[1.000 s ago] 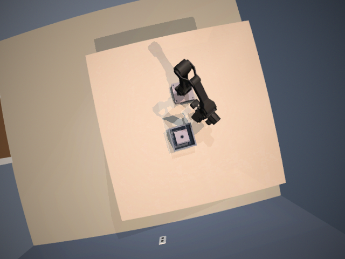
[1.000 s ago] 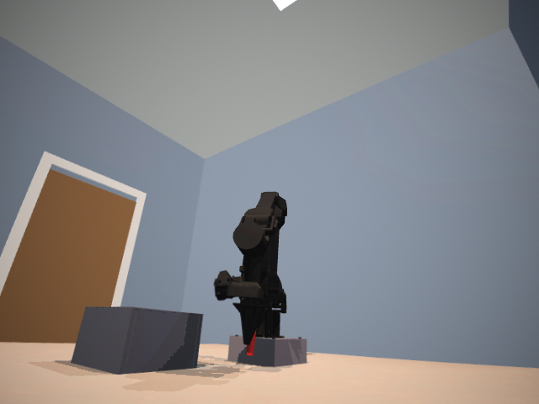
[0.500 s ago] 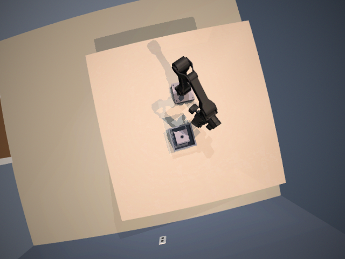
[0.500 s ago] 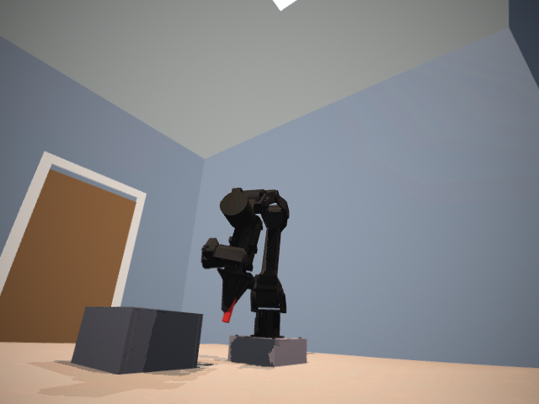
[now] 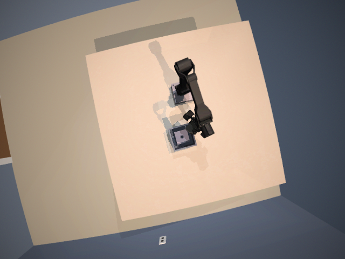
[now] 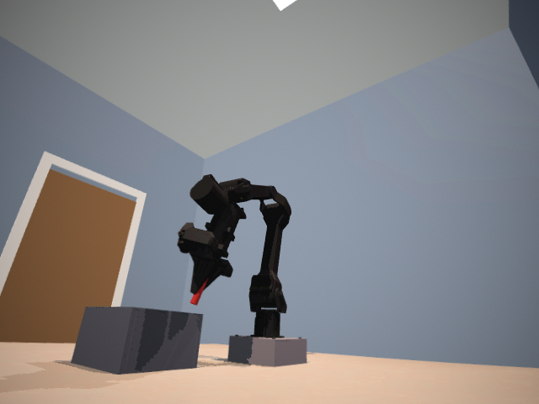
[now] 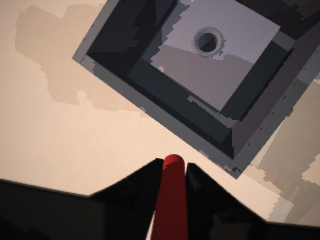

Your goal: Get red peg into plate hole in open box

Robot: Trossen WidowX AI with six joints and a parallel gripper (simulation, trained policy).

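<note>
Now: gripper tip 2 cm below the red peg, 1 cm to the right of it and 1 cm past it. Also, from my gripper tip: pale plate 9 cm below, 8 cm to the right, 5 cm ahead; then dark grey box 11 cm below, 8 cm to the right, 5 cm ahead.
</note>
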